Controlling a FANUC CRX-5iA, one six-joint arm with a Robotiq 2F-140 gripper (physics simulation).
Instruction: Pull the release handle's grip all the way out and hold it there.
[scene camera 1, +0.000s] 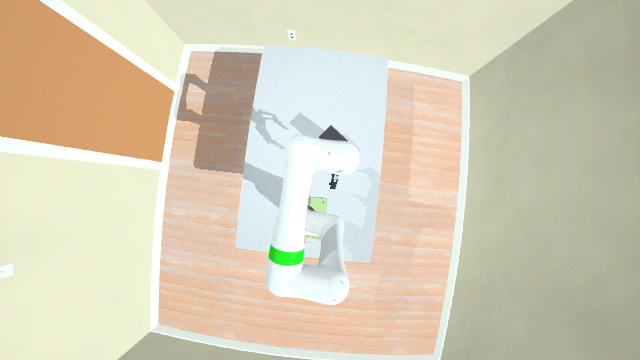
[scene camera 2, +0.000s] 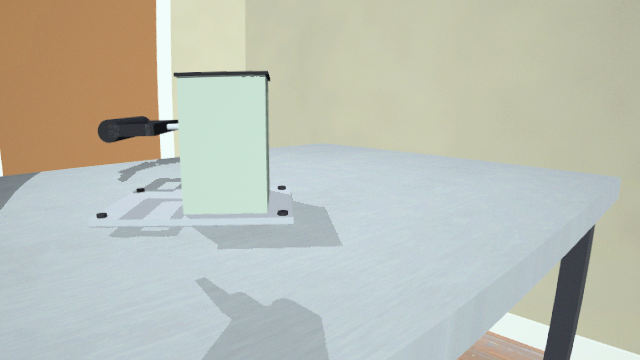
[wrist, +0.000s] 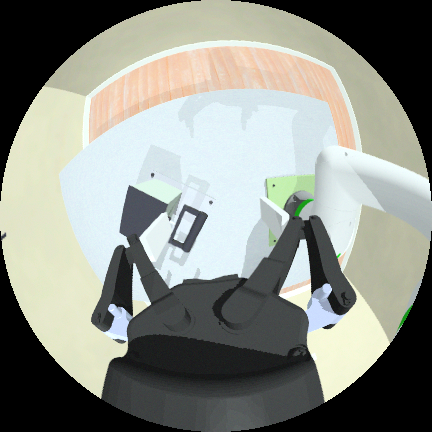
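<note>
The release handle's dark, rectangular loop grip (scene camera 2: 122, 129) (wrist: 196, 232) sticks out level from one side of a pale green box (scene camera 2: 225, 145) with a dark lid (scene camera 1: 332, 133) (wrist: 144, 211). A short light rod shows between grip and box in scene camera 2. The box stands upright on a light base plate (scene camera 2: 114, 207) with dark bolts. My gripper (wrist: 213, 214) is wide open and empty. In the wrist view its left pad overlaps the space between lid and grip, with the grip below, apart from the pads. In scene camera 1 the arm hides the grip and most of the gripper.
The grey table (scene camera 1: 320, 80) (scene camera 2: 425, 200) (wrist: 225, 135) carries the box and a green mounting plate (scene camera 1: 318, 204) (wrist: 274, 186) under the arm's base. My white arm (scene camera 1: 295, 200) (wrist: 340, 195) reaches over the table. The arm's shadow lies on the table in front of the box in scene camera 2.
</note>
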